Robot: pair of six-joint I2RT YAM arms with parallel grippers.
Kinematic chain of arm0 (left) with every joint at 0, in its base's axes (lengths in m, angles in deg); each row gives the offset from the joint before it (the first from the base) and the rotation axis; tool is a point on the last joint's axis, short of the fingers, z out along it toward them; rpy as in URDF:
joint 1: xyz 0 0 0.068 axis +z
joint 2: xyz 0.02 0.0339 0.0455 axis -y
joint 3: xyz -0.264 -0.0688 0 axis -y
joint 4: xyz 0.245 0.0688 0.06 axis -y
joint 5: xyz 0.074 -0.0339 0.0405 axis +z
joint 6: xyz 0.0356 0 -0.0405 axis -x
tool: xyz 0 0 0 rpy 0 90 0
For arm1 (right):
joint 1: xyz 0 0 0.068 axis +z
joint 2: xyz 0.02 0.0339 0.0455 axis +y
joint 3: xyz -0.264 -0.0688 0 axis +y
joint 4: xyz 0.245 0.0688 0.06 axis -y
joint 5: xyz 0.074 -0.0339 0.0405 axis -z
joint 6: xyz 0.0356 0 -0.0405 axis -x
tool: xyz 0 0 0 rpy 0 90 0
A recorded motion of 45 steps. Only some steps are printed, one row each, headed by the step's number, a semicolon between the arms.
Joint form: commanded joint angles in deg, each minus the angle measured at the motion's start. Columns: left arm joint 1, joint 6, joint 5, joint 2, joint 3, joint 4; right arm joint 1, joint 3, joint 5, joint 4, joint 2, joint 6.
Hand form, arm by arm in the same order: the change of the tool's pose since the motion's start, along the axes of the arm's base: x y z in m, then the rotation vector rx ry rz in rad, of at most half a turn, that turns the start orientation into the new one. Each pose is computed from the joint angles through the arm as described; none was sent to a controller.
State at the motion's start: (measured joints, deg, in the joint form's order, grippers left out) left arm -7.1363 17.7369 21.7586 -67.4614 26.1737 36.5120; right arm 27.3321 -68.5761 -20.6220 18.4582 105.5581 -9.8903
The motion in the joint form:
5: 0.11 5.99 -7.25 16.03 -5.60 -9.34; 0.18 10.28 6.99 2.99 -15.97 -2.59
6: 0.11 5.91 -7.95 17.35 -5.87 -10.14; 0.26 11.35 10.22 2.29 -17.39 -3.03
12: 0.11 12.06 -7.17 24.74 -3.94 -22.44; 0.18 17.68 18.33 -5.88 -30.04 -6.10
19: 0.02 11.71 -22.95 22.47 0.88 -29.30; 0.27 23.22 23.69 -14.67 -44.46 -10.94
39: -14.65 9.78 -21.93 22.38 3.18 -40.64; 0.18 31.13 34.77 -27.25 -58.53 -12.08
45: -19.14 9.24 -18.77 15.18 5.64 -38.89; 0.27 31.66 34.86 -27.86 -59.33 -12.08
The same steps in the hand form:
5: -0.0446 0.0017 0.0069 -0.1140 -0.0378 -0.1168; -0.0508 -0.0297 0.0487 0.0742 -0.1169 -0.1258
6: -0.0479 0.0016 0.0080 -0.1139 -0.0411 -0.1293; -0.0553 -0.0336 0.0493 0.0649 -0.1137 -0.1810
12: -0.0649 0.0042 0.0191 -0.2143 -0.0109 -0.1026; -0.0980 -0.0621 0.0644 0.0568 -0.0728 -0.3329
19: -0.0579 -0.0067 0.0295 -0.2444 0.0964 -0.3679; -0.1473 -0.0911 0.0789 0.1050 -0.0393 -0.4431
39: -0.0737 -0.0523 0.0227 -0.1841 0.2844 -0.5910; -0.1946 -0.1238 0.0566 0.0058 0.0138 -0.6380
45: -0.0598 -0.0734 0.0185 -0.1447 0.3365 -0.6109; -0.1974 -0.1250 0.0546 0.0011 0.0176 -0.6380

